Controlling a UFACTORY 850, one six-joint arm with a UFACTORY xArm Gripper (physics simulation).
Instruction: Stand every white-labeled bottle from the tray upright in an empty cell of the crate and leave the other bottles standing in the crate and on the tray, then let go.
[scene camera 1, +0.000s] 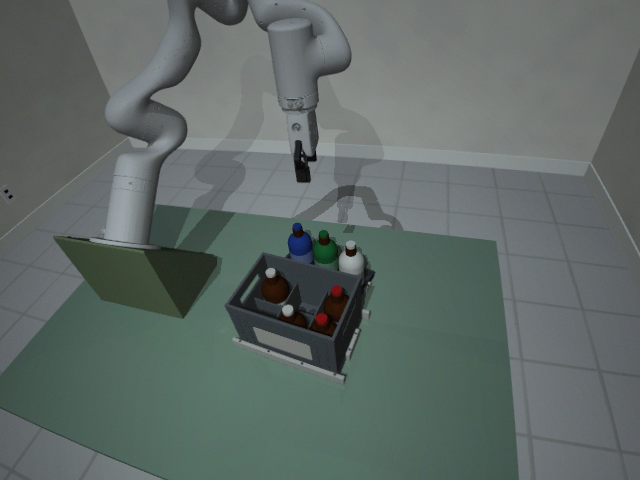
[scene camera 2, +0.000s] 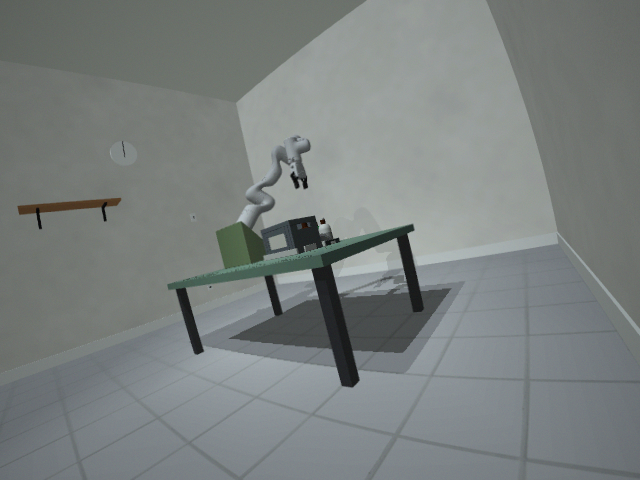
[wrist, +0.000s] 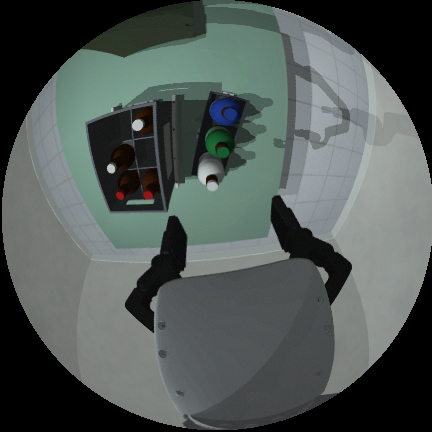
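Note:
A white bottle (scene camera 1: 351, 262) (scene camera 2: 324, 230) (wrist: 210, 169) with a white cap stands at one end of the dark tray (wrist: 201, 145), beside a green bottle (scene camera 1: 325, 252) (wrist: 218, 140); a blue bottle (scene camera 1: 299, 244) (wrist: 223, 111) stands at the other end. The grey crate (scene camera 1: 323, 351) (scene camera 2: 297, 240) (wrist: 167, 145) holds brown bottles: two white-capped (scene camera 1: 275, 289) (wrist: 121, 157) and two red-capped (scene camera 1: 336, 305) (wrist: 128, 182). Its middle cell on the tray side is empty; in the wrist view the far upper-left cell looks empty. My gripper (scene camera 1: 307, 170) (scene camera 2: 300, 187) (wrist: 225, 216) is open and empty, high above the tray.
Pale rails (scene camera 1: 289, 359) (wrist: 177, 140) lie along the crate's sides on the green table (scene camera 1: 434, 320) (scene camera 2: 361, 243). A green block (scene camera 1: 139, 279) (scene camera 2: 235, 245) carries the arm's base, left of the crate in scene camera 1's view. The crate walls rise around its bottles.

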